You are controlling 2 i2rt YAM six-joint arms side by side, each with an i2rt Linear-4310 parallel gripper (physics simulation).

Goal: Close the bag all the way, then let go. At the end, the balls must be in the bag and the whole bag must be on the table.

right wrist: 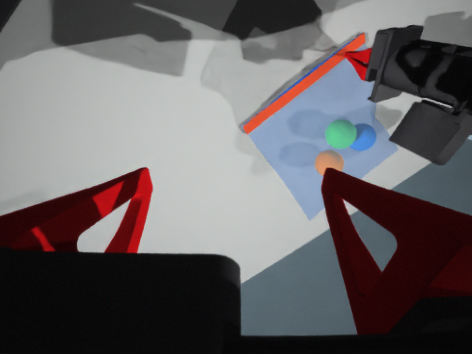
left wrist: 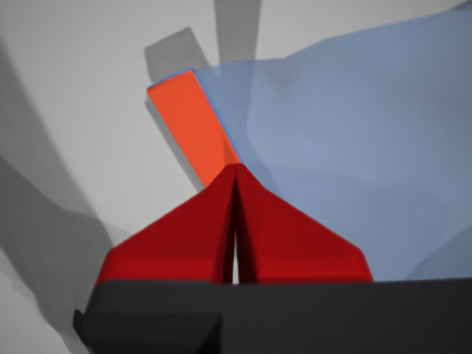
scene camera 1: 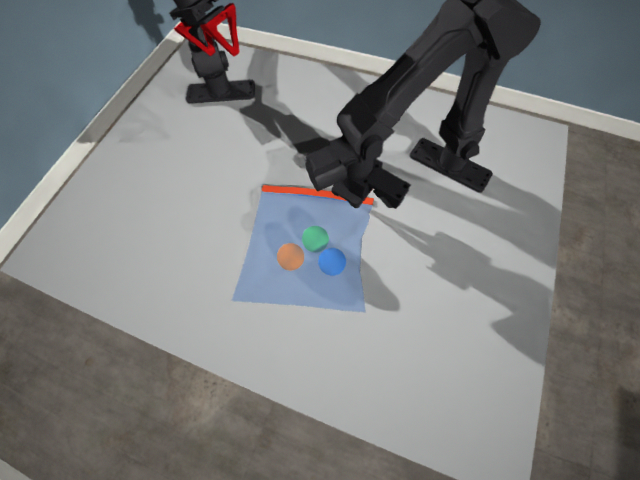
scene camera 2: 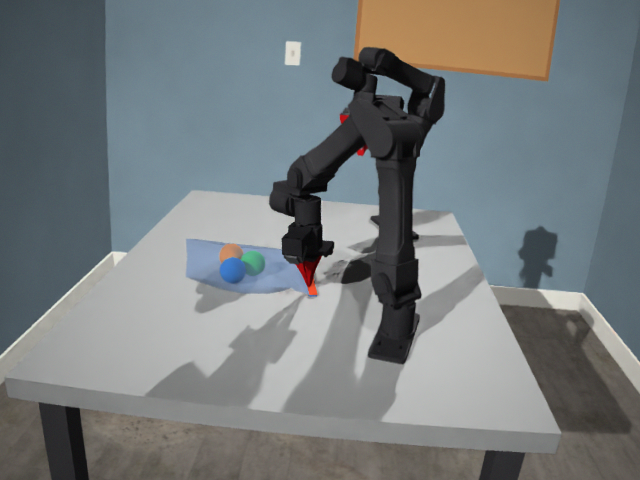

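A translucent blue bag (scene camera 1: pixel 258 279) (scene camera 2: pixel 201 263) (left wrist: pixel 350 125) (right wrist: pixel 310 200) lies on the table, with an orange-red strip (scene camera 1: pixel 289 189) (scene camera 2: pixel 312 290) (left wrist: pixel 185 115) (right wrist: pixel 290 95) along one edge. A green ball (scene camera 1: pixel 315 238) (scene camera 2: pixel 253 262) (right wrist: pixel 341 134), an orange ball (scene camera 1: pixel 290 256) (scene camera 2: pixel 231 254) (right wrist: pixel 329 161) and a blue ball (scene camera 1: pixel 331 261) (scene camera 2: pixel 232 270) (right wrist: pixel 366 137) are inside. My left gripper (scene camera 2: pixel 310 284) (left wrist: pixel 235 177) (right wrist: pixel 347 53) is shut, its tips together at the strip near one end. Contact there is hard to see. My right gripper (scene camera 1: pixel 223 51) (right wrist: pixel 236 177) is open, high above the table, away from the bag.
The two arm bases (scene camera 1: pixel 220 91) (scene camera 1: pixel 450 165) stand on the white table (scene camera 1: pixel 439 351) (scene camera 2: pixel 248 356) behind the bag in scene camera 1. The left arm reaches over the strip's right end there. Walls stand behind the table.
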